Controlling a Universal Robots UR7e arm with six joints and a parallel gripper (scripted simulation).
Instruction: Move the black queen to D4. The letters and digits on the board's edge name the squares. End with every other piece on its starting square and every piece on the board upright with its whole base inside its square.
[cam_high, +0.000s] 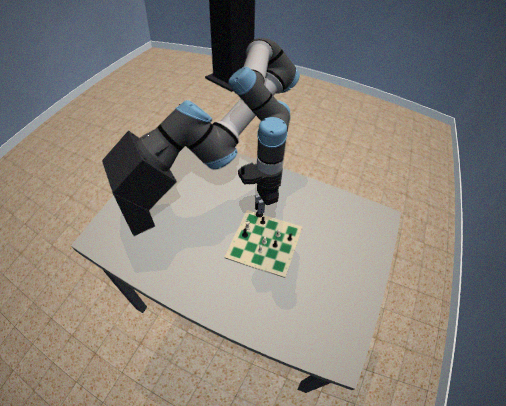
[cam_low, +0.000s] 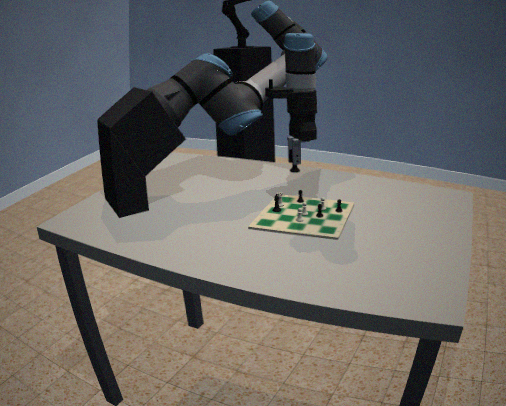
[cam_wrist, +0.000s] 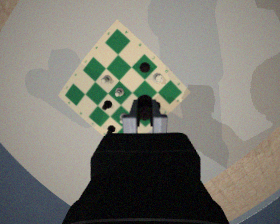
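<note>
The green-and-cream chessboard is 140 mm below my hand, 50 mm ahead of it and 20 mm to the right of it. Also, from my hand: black queen (10 mm below).
</note>
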